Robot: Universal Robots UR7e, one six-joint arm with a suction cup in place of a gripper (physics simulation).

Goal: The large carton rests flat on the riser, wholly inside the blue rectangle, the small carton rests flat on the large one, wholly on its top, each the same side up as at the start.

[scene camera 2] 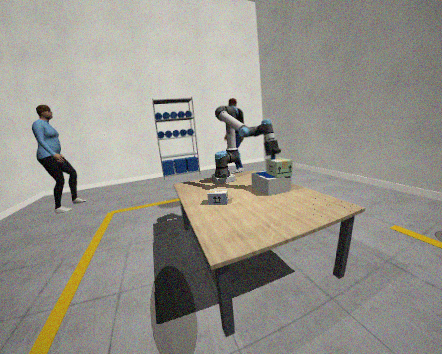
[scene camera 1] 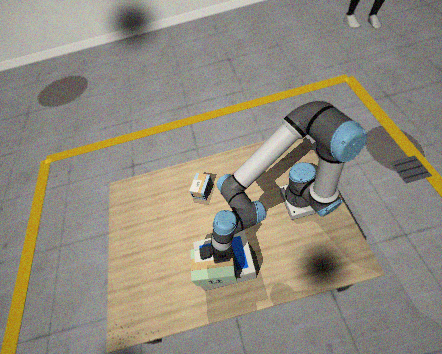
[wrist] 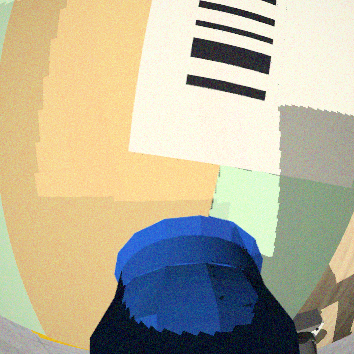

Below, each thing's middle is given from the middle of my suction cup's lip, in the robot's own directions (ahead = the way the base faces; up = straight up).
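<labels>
Large carton (scene camera 1: pixel 203 272): 7 cm below my suction cup, 4 cm ahead of it, 2 cm to the left of it. Grey riser (scene camera 2: pixel 261 181): 18 cm below my suction cup, 3 cm to the right of it. Nearest to my suction cup of the things named here, going by their middles: the large carton.
</labels>
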